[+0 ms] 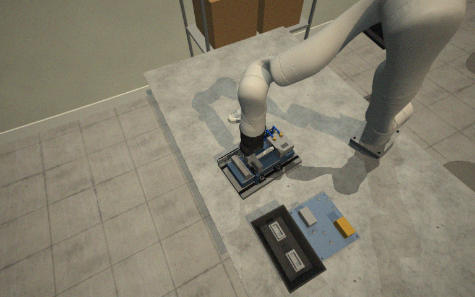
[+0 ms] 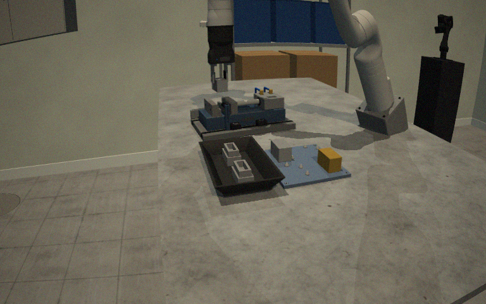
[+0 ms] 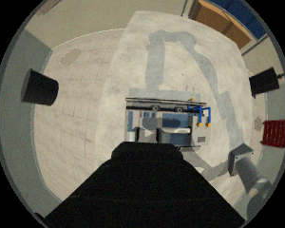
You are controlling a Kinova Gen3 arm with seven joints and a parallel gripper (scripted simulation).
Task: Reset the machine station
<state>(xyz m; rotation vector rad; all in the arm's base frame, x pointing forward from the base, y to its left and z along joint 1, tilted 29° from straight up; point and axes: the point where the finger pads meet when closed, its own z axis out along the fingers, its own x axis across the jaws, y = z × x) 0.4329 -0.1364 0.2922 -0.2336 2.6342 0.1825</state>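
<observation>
Right now my hand is 90 mm above the fixed jaw, 30 mm short of it and 10 mm to the right of it. The rest, counted from my hand: gray blank: 260 mm to the left, 150 mm below, 130 mm behind; vise: 130 mm below, 70 mm behind, 10 mm to the right; infeed plate: 300 mm to the left, 180 mm behind, 170 mm below.
</observation>
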